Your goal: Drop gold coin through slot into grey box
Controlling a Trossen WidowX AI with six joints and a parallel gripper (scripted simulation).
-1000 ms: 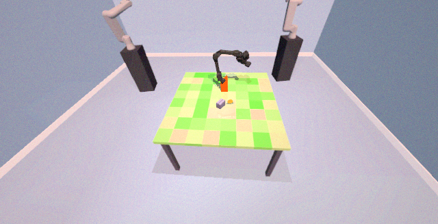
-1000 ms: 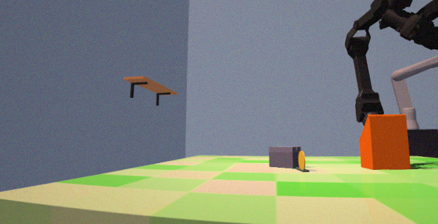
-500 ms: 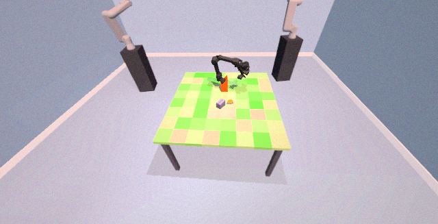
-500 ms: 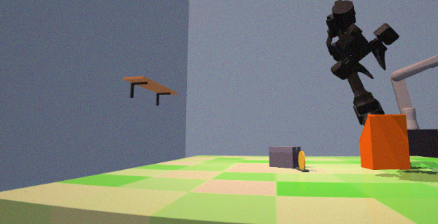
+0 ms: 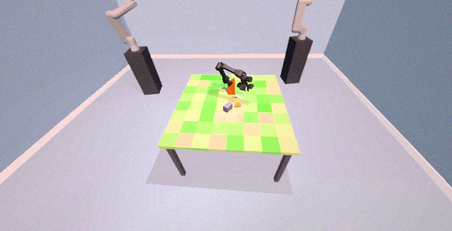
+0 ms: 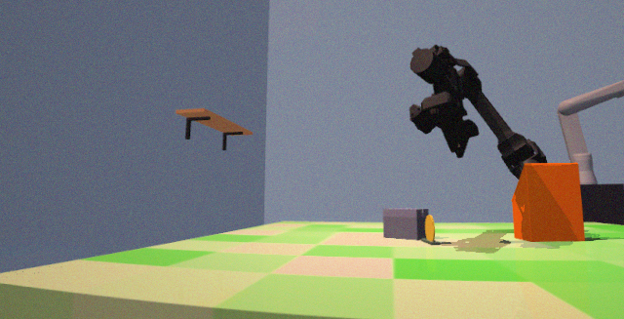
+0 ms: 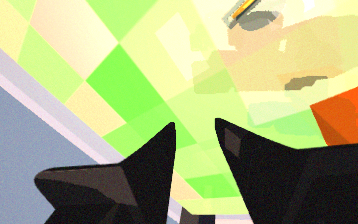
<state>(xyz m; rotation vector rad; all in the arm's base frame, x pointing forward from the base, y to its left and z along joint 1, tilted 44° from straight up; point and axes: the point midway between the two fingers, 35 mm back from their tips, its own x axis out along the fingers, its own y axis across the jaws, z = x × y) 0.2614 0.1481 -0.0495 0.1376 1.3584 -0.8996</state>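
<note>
Right now the coin is 3 cm ahead of my gripper tip, 11 cm to the right of it and 16 cm below it.
</note>
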